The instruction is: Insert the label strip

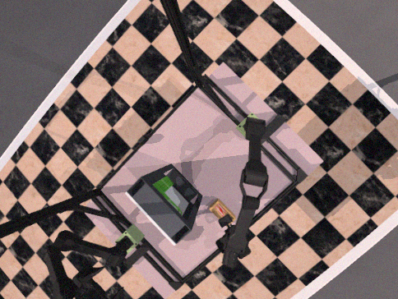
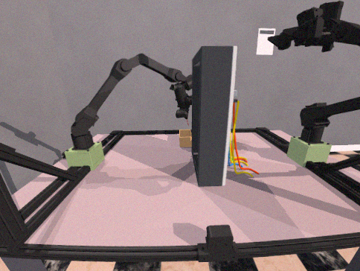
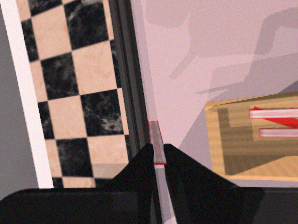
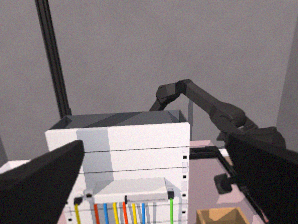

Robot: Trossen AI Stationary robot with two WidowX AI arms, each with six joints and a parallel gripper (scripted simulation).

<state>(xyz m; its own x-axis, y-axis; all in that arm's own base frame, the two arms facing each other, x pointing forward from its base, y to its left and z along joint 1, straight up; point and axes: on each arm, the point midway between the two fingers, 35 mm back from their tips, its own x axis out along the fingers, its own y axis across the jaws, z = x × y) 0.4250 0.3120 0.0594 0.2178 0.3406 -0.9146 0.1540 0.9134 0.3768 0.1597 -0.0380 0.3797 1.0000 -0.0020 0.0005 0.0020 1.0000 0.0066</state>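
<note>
Right now my left hand is 20 mm short of the label strip, 10 mm to the left of it and 50 mm above it. From my left hand the other things lie so: rack panel (340 mm behind, 100 mm to the right, 60 mm above).
</note>
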